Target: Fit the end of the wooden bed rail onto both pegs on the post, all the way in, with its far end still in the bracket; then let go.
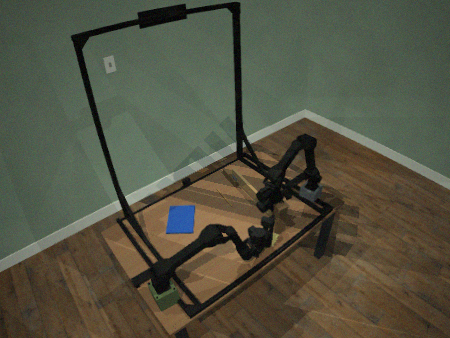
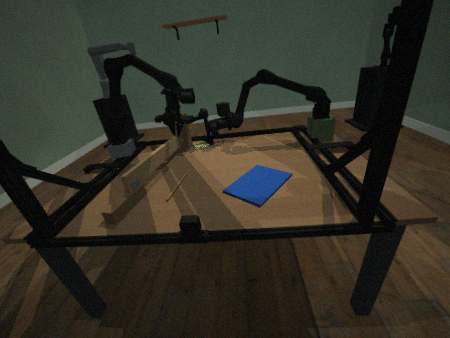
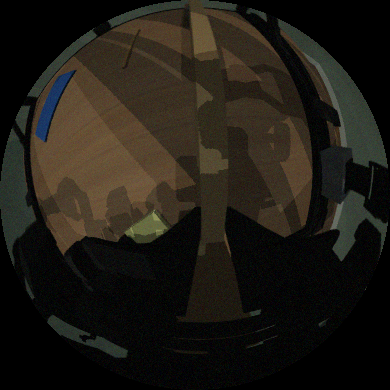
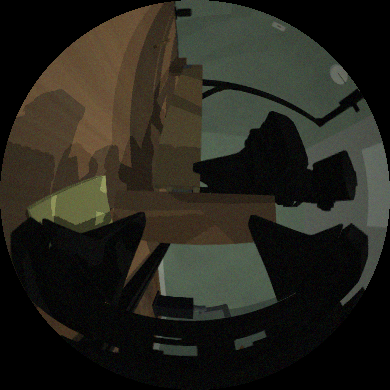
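Seen in the pictures: left gripper, fingertip midpoint: (image 2: 176, 136) (image 3: 212, 211) (image 4: 193, 170); right gripper, fingertip midpoint: (image 2: 190, 130) (image 3: 159, 270) (image 4: 198, 219); left arm's base, link origin: (image 1: 311, 186) (image 2: 120, 142) (image 3: 348, 174); right arm's base, link origin: (image 1: 161, 286) (image 2: 321, 117).
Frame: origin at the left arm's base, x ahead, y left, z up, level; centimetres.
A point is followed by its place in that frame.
The wooden bed rail (image 1: 246, 186) @(z -0.3, x 23.5, y -30.1 cm) (image 2: 153, 161) @(z -0.8, x 23.5, y -29.9 cm) (image 3: 209, 167) @(z 1.4, x 29.7, y -9.3 cm) (image 4: 178, 145) @(z -1.6, x 30.3, y -9.4 cm) lies along the table edge. Its far end sits at a small grey-blue bracket (image 2: 136, 184) @(z -2.9, x 19.6, y -42.7 cm). Its near end meets the upright wooden post (image 1: 281, 214) @(z 6.5, x 35.3, y 1.8 cm) (image 2: 186, 134) @(z 0.0, x 35.1, y -3.1 cm) (image 4: 203, 216) @(z 1.6, x 35.7, y -1.2 cm). The pegs are hidden. My left gripper (image 1: 269, 207) @(z 0.5, x 30.5, y -5.9 cm) (image 2: 176, 130) @(z 0.5, x 30.5, y -5.9 cm) (image 3: 212, 211) @(z 0.5, x 30.5, y -5.9 cm) is shut on the rail close to the post. My right gripper (image 1: 269, 225) @(z 1.1, x 37.5, y -1.4 cm) (image 2: 207, 132) (image 4: 198, 219) @(z 1.1, x 37.5, y -1.4 cm) is open, with its fingers on either side of the post, apart from it.
A yellow-green pad (image 1: 274, 239) @(z -7.2, x 40.8, y 2.5 cm) (image 2: 201, 145) @(z -7.2, x 41.6, y -2.9 cm) (image 3: 147, 227) @(z -7.2, x 40.7, y -2.8 cm) (image 4: 72, 207) @(z -7.2, x 42.2, y -2.8 cm) lies by the post's foot. A thin wooden dowel (image 1: 223, 197) @(z -7.8, x 32.9, y -39.9 cm) (image 2: 176, 188) @(z -7.7, x 32.3, y -41.5 cm) (image 3: 130, 49) @(z -7.8, x 33.0, y -36.9 cm) lies loose mid-table. A blue mat (image 1: 181, 218) @(z -7.4, x 61.2, y -45.9 cm) (image 2: 257, 184) @(z -7.3, x 60.6, y -47.8 cm) (image 3: 52, 105) @(z -7.4, x 58.2, y -42.0 cm) lies farther off. A black frame (image 2: 244, 233) @(z -8.7, x 52.5, y -68.3 cm) rims the table.
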